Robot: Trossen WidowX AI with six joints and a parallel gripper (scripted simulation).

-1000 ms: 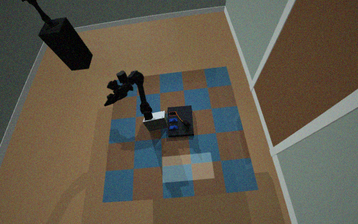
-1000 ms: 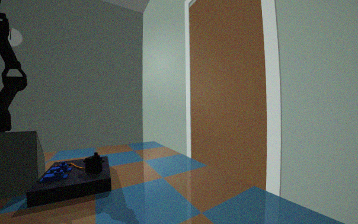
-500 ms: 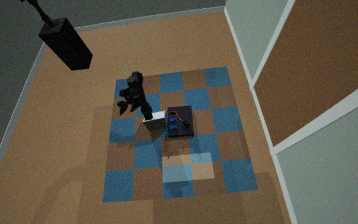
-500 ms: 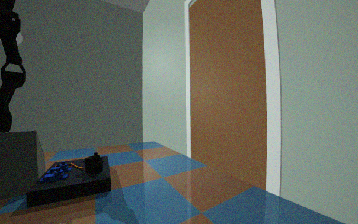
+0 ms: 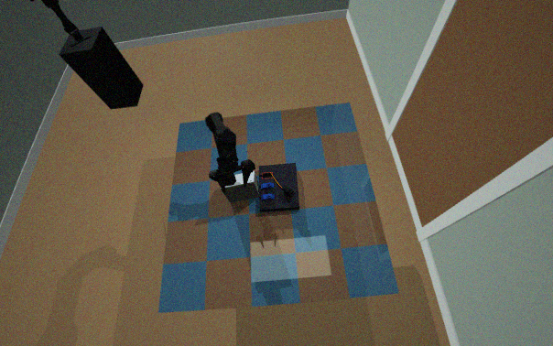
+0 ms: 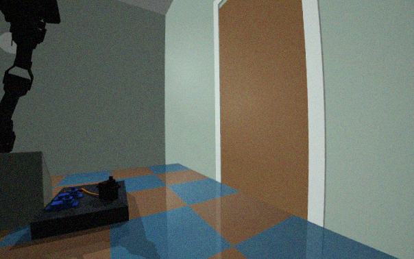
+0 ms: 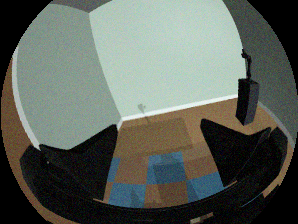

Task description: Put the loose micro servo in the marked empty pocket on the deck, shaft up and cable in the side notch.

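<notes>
Now: the dark robot deck 180 mm ahead of my gripper tip, 250 mm to the left of it and 560 mm below it.
</notes>
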